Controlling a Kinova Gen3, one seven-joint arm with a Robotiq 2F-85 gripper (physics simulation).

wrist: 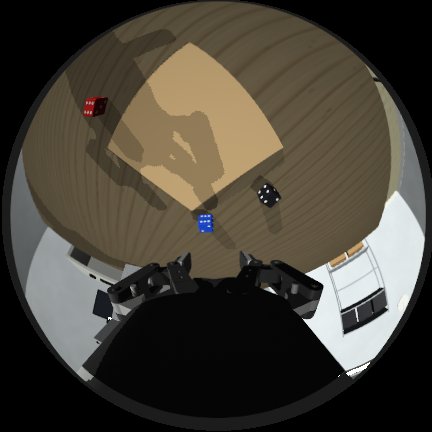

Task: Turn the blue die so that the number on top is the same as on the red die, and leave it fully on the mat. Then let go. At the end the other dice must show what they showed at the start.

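Frame: origin at the arm's base, x left, y ahead, z down, level; metres.
Seen in the pictures: gripper, fingertip midpoint: (214,258).
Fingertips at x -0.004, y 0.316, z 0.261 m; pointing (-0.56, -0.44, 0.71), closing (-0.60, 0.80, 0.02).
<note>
Pixels of each thing's top centre, then the offset from my fingertips to it. Level surfaces: height alone.
- blue die, middle of its top: (205,228) dx +0.016, dy -0.005, dz +0.043 m
- red die, middle of its top: (88,107) dx +0.224, dy +0.018, dz +0.043 m
- black die, middle of its top: (270,200) dx +0.007, dy +0.091, dz +0.043 m
- tan mat, middle of its top: (185,136) dx +0.117, dy +0.057, dz +0.059 m
- wooden table, its level: dz +0.063 m
The blue die (205,223) is on the wood just outside the mat's near corner. Its upper visible face, which looks like the top, has six pips; the face below it has two. The red die (94,107) lies left of the mat and shows six pips on its bright face, which looks like its top; its right face is dark. The black die (269,195) lies off the mat's lower right edge with five pips on its largest visible face. The tan mat (230,110) is partly shadowed. My gripper (214,258) is open and empty, nearer the bottom of the view than the blue die.
The wooden table (320,100) surrounds the mat, and its near edge runs behind the fingers. Beyond the table at the lower right stands a wire-framed rack with dark and orange compartments. A pale box-like object (95,267) is beyond the table at the lower left.
</note>
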